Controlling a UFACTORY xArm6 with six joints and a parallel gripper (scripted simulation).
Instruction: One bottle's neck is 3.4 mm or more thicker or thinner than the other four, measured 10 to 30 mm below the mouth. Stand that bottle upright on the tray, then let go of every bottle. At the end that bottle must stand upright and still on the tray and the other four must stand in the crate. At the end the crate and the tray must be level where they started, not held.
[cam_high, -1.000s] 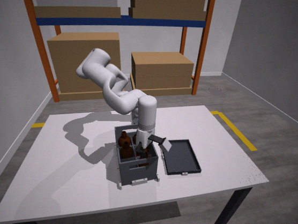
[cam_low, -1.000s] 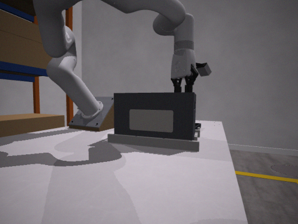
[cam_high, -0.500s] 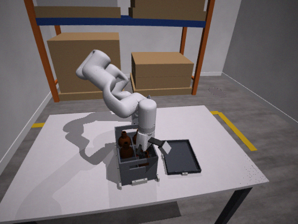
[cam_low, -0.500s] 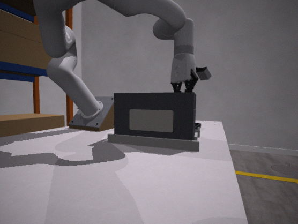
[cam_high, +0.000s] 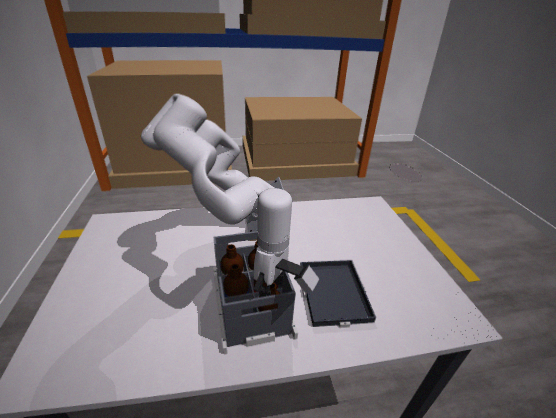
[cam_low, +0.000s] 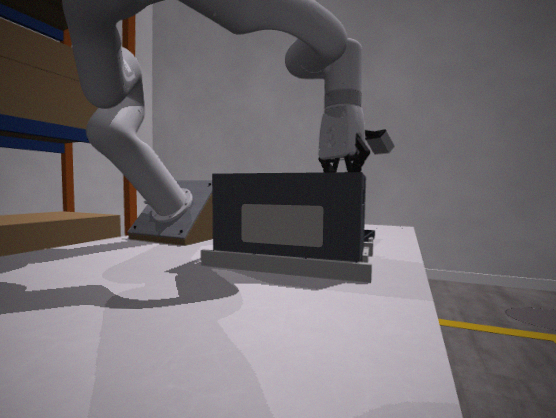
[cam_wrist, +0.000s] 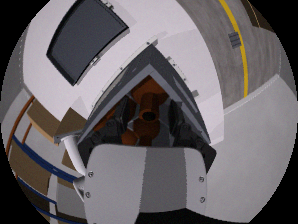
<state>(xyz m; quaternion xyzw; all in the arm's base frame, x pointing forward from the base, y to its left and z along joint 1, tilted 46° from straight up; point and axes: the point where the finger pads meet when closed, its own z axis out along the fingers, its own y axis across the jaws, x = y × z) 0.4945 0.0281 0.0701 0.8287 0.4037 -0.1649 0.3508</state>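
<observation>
My gripper is now 8 cm past the dark grey crate, 5 cm to the left of it and 7 cm above it. The rest, counted from my hand: glass bottle 18 cm behind, 2 cm to the right, 7 cm below; dark tray 9 cm behind, 22 cm to the left, 15 cm below.
</observation>
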